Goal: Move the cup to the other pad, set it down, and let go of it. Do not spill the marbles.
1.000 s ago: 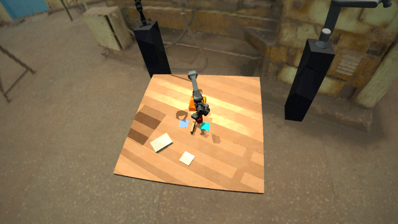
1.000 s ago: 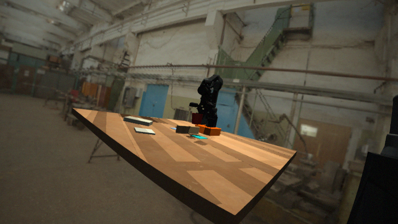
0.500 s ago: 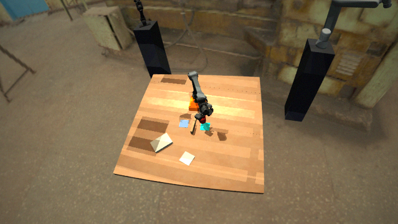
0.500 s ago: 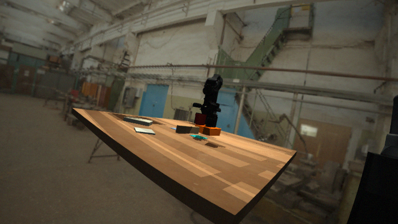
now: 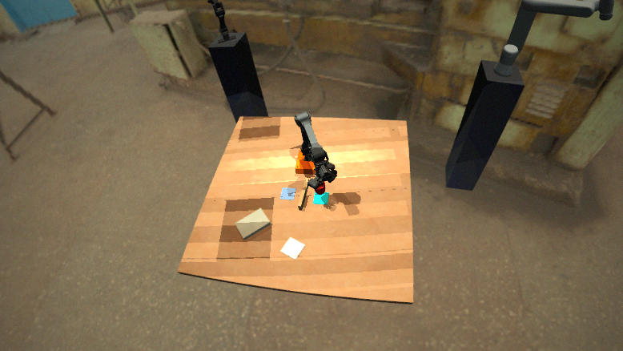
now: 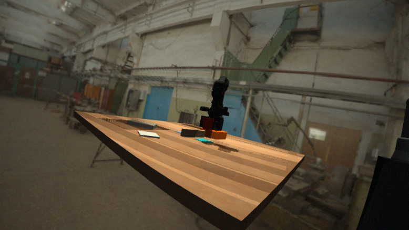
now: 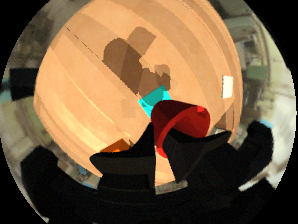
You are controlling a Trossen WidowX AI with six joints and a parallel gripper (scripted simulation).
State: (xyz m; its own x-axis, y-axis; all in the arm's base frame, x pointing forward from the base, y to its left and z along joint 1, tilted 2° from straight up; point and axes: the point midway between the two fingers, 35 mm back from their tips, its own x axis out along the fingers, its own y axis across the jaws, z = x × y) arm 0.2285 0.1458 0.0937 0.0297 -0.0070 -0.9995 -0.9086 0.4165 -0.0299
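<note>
Right now the turquoise pad is 12 cm below my gripper tip, 3 cm ahead of it and 1 cm to the right of it. The rest, counted from my gripper tip: red cup (3 cm ahead, 2 cm to the right); light blue pad (22 cm to the right, 12 cm below, 3 cm ahead); white square (38 cm ahead, 11 cm below, 9 cm to the right).
</note>
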